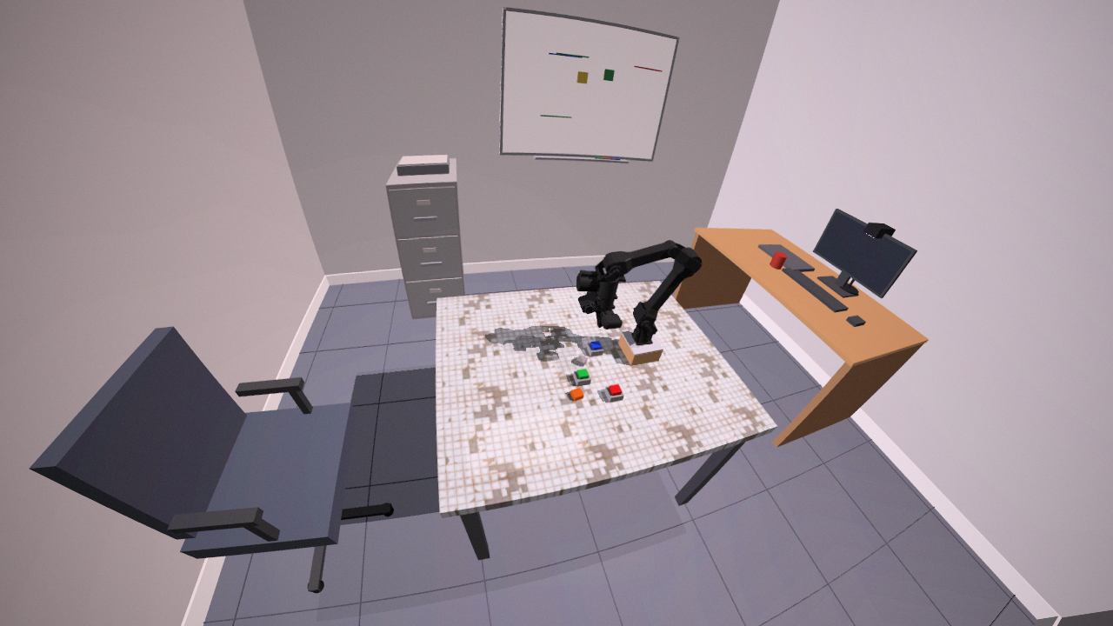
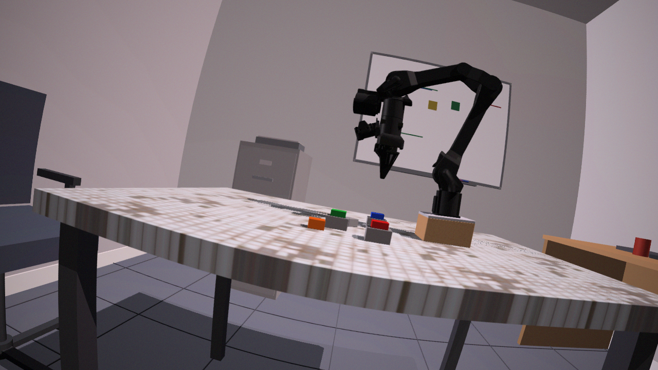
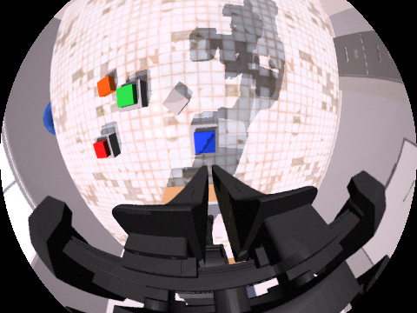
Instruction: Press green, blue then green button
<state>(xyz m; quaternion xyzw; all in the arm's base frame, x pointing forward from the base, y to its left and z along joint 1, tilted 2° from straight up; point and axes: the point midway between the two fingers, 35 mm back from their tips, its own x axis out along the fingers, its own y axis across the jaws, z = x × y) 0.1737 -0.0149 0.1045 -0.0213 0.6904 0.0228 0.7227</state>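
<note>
Now: gripper tip 9 cm above the blue button. The rest, counted from my gripper tip: small grey block 12 cm below, 6 cm ahead, 5 cm to the left; then red button 21 cm to the left, 9 cm below, 1 cm behind; then green button 13 cm to the left, 9 cm below, 8 cm ahead.
</note>
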